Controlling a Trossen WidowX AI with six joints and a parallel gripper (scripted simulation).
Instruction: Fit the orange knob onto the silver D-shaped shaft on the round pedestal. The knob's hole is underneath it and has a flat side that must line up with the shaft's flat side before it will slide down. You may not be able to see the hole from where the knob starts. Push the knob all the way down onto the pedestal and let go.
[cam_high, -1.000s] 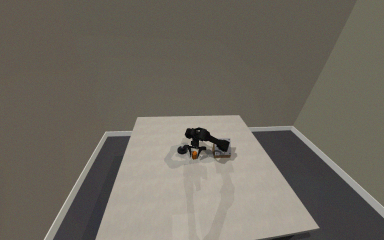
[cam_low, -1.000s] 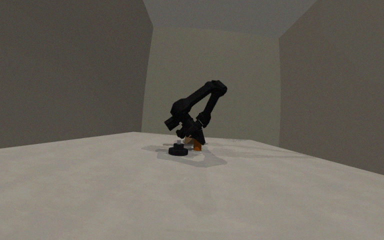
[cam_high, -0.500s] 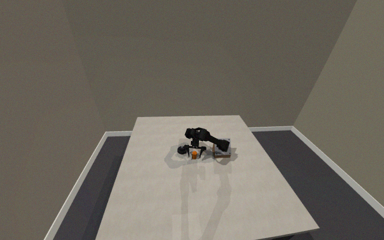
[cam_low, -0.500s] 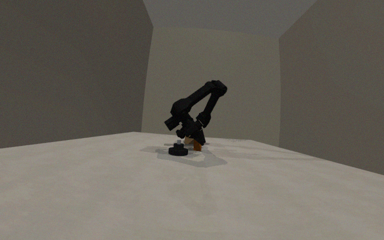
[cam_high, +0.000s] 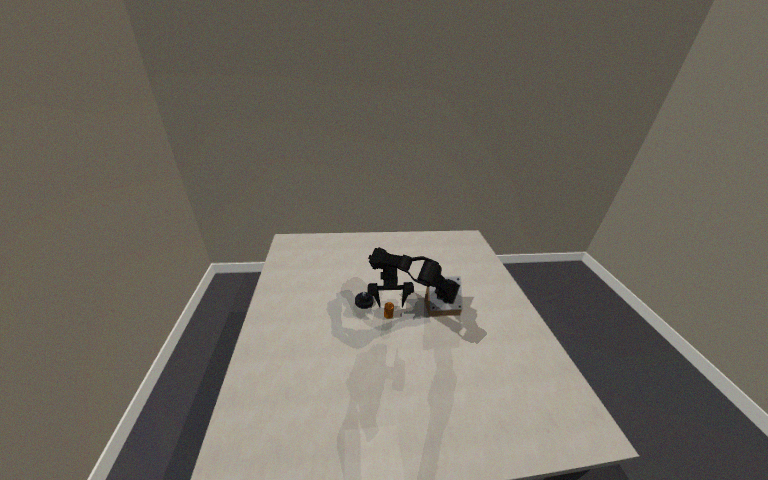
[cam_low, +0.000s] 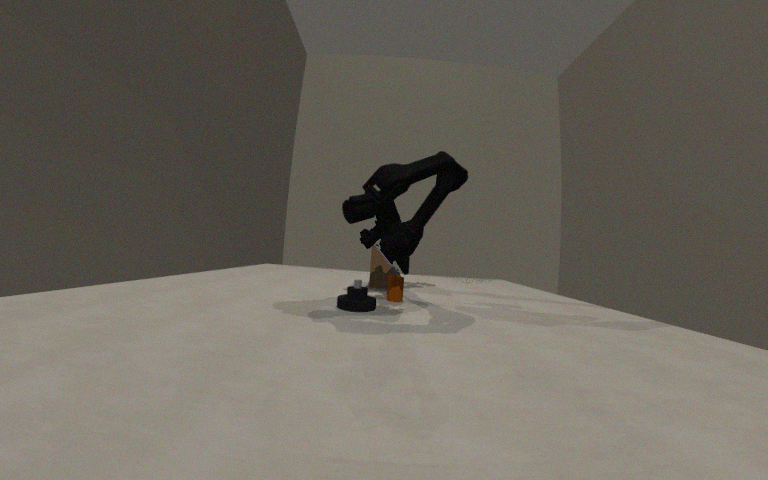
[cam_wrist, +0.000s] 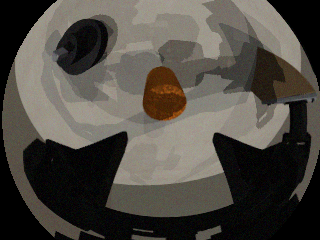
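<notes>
Now: the orange knob 10 mm ahead of my gripper tip, 30 mm to the right of it and 30 mm below it. Also, from my gripper tip: black round pedestal: 110 mm ahead, 100 mm to the right, 50 mm below.
</notes>
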